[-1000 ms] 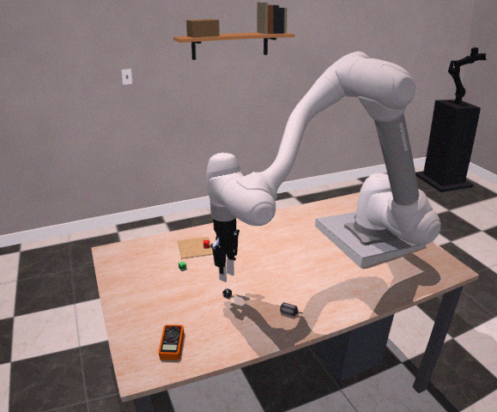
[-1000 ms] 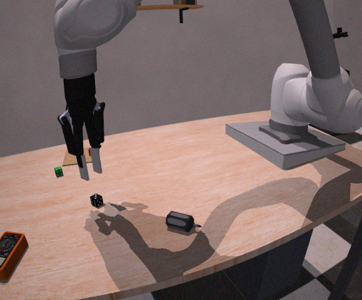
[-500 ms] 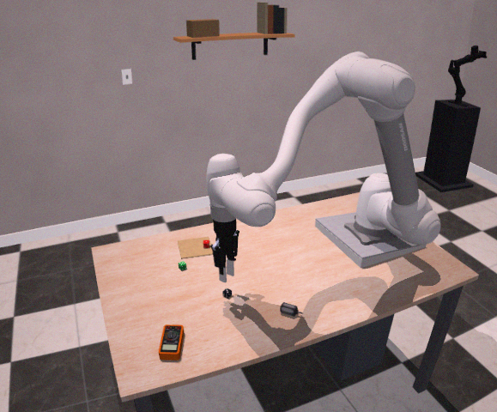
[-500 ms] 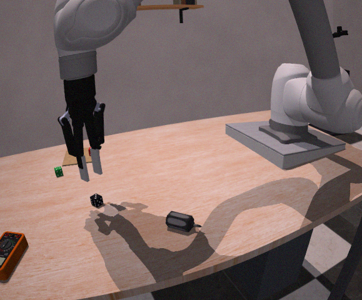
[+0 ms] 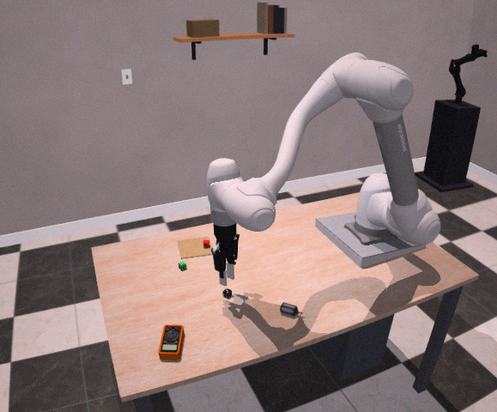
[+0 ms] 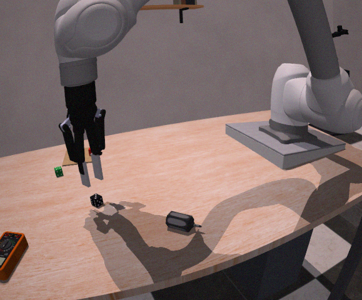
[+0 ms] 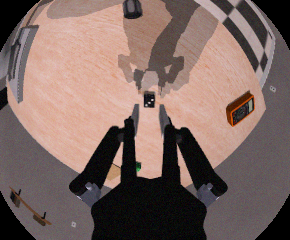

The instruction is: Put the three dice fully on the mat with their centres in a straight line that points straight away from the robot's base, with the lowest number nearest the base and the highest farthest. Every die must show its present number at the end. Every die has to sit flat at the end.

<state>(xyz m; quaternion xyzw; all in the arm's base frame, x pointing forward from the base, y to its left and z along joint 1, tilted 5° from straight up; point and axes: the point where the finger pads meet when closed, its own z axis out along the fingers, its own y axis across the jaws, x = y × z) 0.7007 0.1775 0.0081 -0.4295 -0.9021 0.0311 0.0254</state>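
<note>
Right now my hand is 9 cm above the black die. The rest, counted from my hand: orange multimeter (23 cm ahead, 19 cm to the left, 8 cm below); dark cylindrical part (19 cm behind, 16 cm to the left, 8 cm below); green die (22 cm to the right, 13 cm ahead, 9 cm below).
</note>
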